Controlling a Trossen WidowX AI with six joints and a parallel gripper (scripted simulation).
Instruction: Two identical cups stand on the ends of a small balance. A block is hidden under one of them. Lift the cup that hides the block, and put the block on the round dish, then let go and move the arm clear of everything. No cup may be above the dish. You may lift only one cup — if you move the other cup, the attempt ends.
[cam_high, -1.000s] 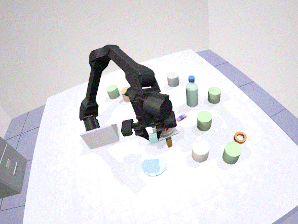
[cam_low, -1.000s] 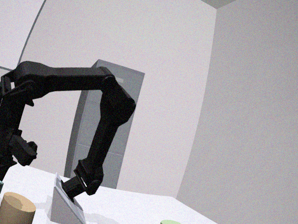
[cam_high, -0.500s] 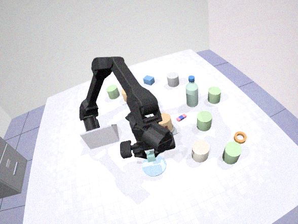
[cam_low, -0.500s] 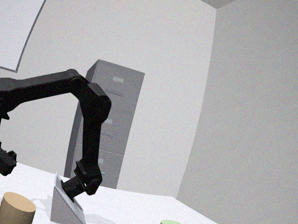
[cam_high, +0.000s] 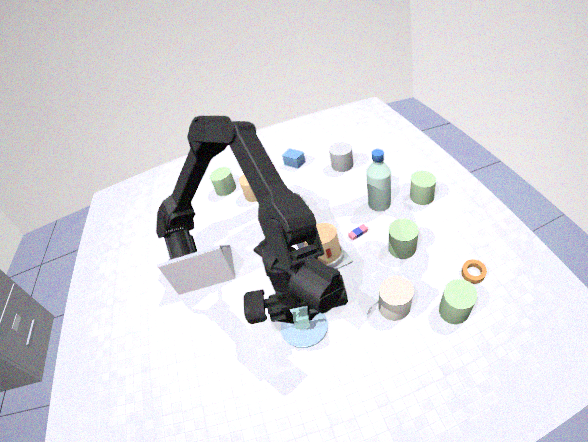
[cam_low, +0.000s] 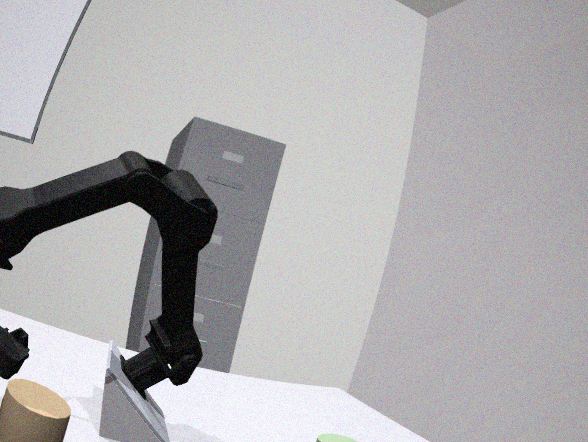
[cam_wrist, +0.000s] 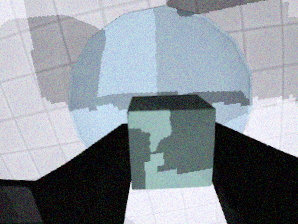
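Right now the teal block is 10 mm above my gripper tip. Also, from my gripper tip: orange post (100 mm ahead, 70 mm to the left); pale blue round dish (30 mm below); cream cylinder (210 mm ahead, 30 mm to the right).
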